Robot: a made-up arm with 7 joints.
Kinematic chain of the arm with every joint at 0, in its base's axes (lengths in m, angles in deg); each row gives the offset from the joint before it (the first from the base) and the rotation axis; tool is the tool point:
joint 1: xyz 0 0 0.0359 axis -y
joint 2: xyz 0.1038 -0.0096 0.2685 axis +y
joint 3: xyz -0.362 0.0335 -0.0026 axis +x
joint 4: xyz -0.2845 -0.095 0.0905 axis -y
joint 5: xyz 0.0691 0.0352 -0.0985 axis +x
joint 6: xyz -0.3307 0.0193 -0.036 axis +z
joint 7: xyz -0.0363 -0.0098 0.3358 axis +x
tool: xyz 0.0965 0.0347 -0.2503
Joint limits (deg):
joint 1: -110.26..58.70
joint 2: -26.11..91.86
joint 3: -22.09..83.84
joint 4: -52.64..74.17
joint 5: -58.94..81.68
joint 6: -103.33..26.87
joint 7: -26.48..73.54
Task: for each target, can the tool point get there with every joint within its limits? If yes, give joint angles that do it. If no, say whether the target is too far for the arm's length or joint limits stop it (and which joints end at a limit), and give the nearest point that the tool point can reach.
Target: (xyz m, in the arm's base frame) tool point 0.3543 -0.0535 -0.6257
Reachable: no: joint limits stop it (at a limit: joint 1, joint 2, joint 4, joint 7) | nearest point 0.5763 -0.0434 -0.6613 | short by 0.225 m
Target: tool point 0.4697 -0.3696 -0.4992
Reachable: no: joint limits stop it (at a limit: joint 1, joint 2, joint 4, joint 7) | nearest point 0.6429 -0.3118 -0.5337 | short by 0.186 m
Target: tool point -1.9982 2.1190 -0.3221
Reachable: no: too far | nearest point -1.1051 0.3959 -0.0349 | short by 1.962 m
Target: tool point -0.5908 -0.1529 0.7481
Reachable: yes | joints -16.06 16.24 56.34 -23.00 -5.21 -90.44 -5.22
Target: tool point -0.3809 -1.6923 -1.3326
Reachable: no: too far | nearest point -0.2863 -0.4573 -0.5972 | short by 1.441 m
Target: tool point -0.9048 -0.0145 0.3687
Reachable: yes | joints 44.00 50.55 10.97 22.67 9.06 -39.12 8.00
